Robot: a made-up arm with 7 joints.
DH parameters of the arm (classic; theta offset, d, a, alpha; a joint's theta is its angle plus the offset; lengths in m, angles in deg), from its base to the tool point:
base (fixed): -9.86 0 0.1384 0
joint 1: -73.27 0 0.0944 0
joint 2: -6.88 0.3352 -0.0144 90
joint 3: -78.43 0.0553 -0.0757 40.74
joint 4: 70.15 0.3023 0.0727 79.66
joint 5: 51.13 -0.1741 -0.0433 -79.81
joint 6: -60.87 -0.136 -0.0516 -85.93
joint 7: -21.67 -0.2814 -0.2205 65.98
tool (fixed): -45.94 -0.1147 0 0
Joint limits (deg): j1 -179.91..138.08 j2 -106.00..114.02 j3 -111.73..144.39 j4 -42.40..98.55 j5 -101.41..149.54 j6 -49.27..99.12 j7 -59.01..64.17
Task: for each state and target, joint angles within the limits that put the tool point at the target. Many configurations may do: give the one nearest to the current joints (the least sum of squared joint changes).
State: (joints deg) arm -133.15 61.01 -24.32 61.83 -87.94 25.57 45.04
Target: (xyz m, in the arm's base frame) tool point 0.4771 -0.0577 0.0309
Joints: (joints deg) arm -149.38 41.17 1.47 72.96 -75.57 23.95 35.02
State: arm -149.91 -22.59 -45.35 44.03 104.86 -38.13 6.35
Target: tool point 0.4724 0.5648 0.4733
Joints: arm -150.23 -35.75 -51.94 27.59 70.82 -11.66 23.16
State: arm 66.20 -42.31 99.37 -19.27 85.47 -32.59 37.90
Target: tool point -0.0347 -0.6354 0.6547
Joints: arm 77.69 -27.86 80.87 -42.40 103.50 -15.63 26.59
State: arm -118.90 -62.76 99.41 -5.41 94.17 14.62 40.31
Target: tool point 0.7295 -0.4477 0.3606
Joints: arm -120.54 -65.61 111.25 13.70 116.03 4.69 29.28
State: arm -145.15 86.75 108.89 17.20 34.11 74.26 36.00
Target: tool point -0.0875 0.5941 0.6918
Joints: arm -147.73 92.33 73.82 24.58 75.53 29.06 10.34
